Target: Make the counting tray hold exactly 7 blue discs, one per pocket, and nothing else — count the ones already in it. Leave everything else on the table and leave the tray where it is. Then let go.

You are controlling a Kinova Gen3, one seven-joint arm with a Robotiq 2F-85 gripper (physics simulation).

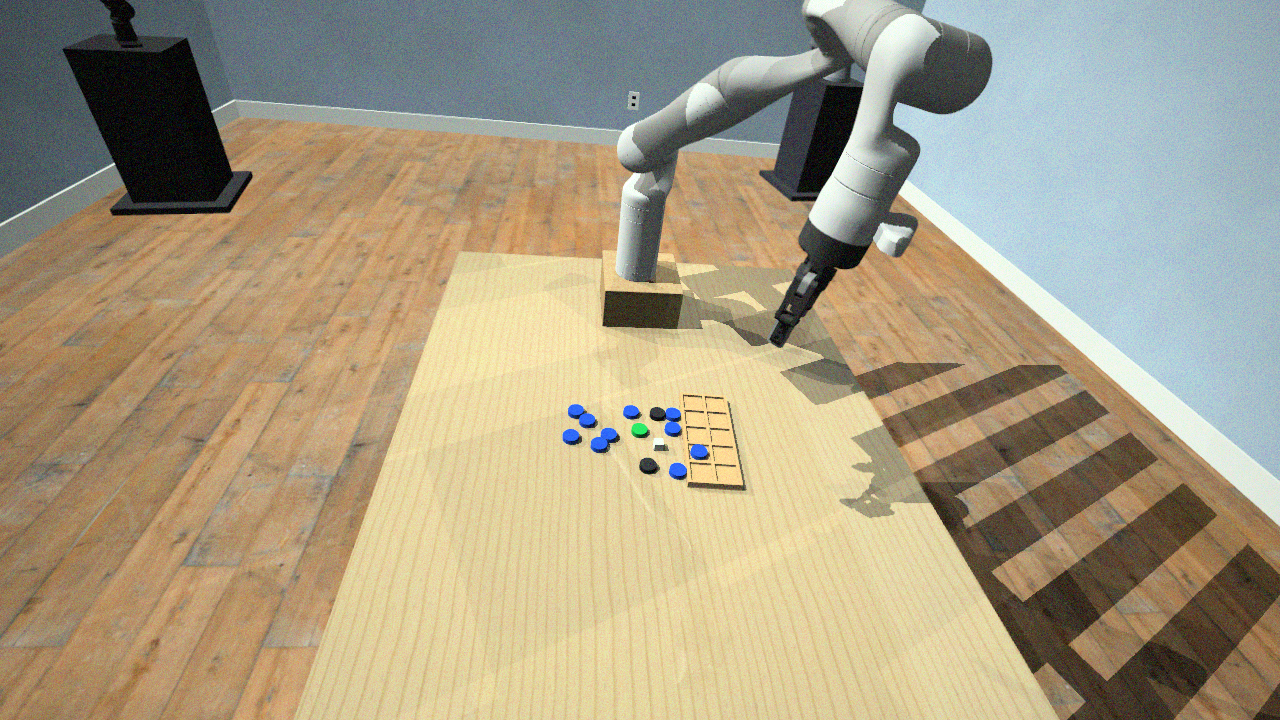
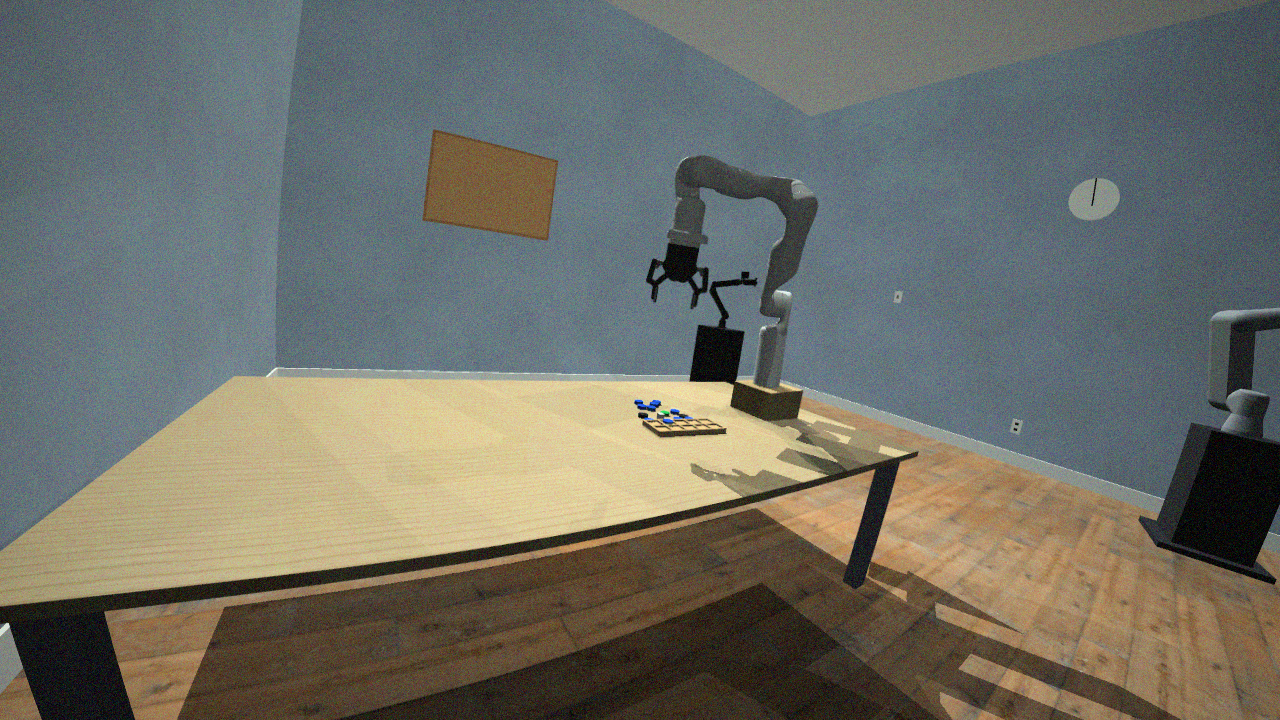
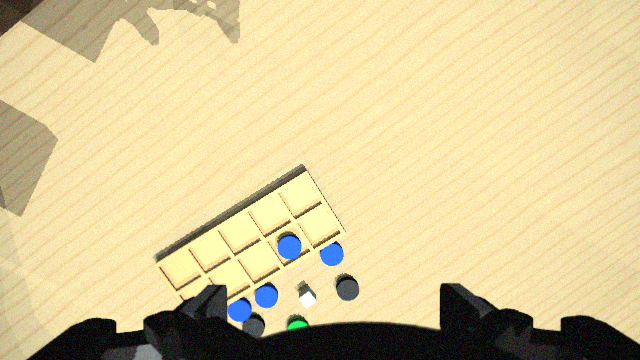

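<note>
The wooden counting tray [image 1: 723,437] [image 2: 689,432] [image 3: 240,234] has two columns of pockets. One blue disc [image 1: 699,452] [image 3: 289,247] sits in a pocket of the column nearer the loose discs, second from one end; the pockets I can see around it are empty. Three blue discs lie outside, close along the tray's long side: one [image 1: 677,471] [image 3: 332,254], another [image 1: 673,428] [image 3: 266,295] and a third [image 1: 673,414] [image 3: 239,310]. Several more, such as this blue disc [image 1: 587,420], lie farther left. My gripper [image 1: 778,341] [image 2: 674,301] [image 3: 333,308] is open and empty, high above the table.
Among the loose discs lie a green disc [image 1: 639,430] [image 3: 298,324], a black disc [image 1: 657,413] [image 3: 254,326], another black disc [image 1: 648,465] [image 3: 347,288] and a small white cube [image 1: 659,445] [image 3: 307,298]. The arm's wooden base block [image 1: 640,306] [image 2: 767,402] stands behind them.
</note>
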